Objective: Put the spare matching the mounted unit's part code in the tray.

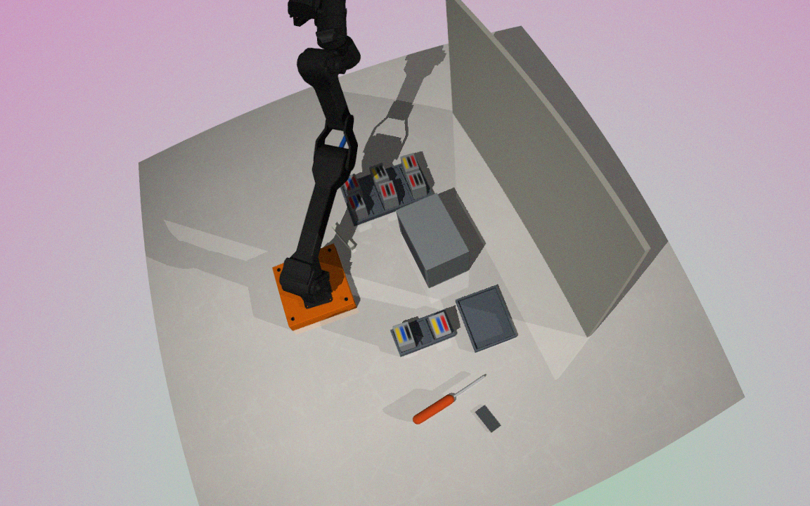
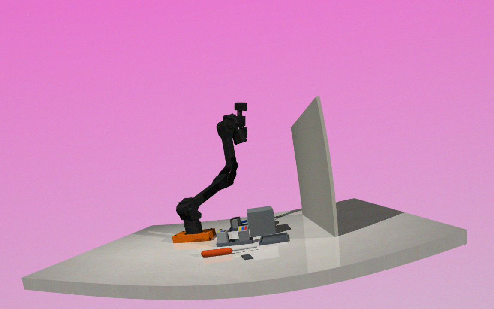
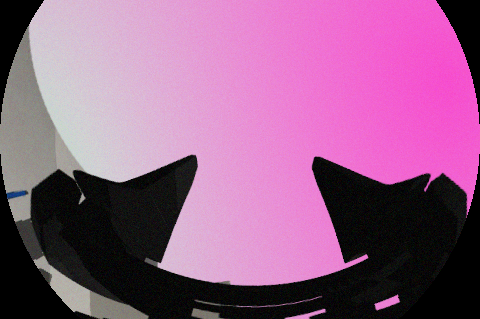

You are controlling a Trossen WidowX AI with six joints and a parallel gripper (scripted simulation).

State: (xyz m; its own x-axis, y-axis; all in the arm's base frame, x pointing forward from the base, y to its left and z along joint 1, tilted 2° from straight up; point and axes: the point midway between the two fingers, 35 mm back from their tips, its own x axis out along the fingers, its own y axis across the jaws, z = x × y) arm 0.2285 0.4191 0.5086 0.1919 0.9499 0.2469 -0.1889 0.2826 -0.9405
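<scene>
My gripper tip is now 80 mm past the grey spare, 230 mm to the left of it and 500 mm above it. The rest, counted from my gripper tip: grey unit 60 mm ahead, 420 mm to the right, 490 mm below; dark wall panel 280 mm ahead, 400 mm to the right, 320 mm below; blue marker pen 90 mm behind, 70 mm to the right, 540 mm below.
</scene>
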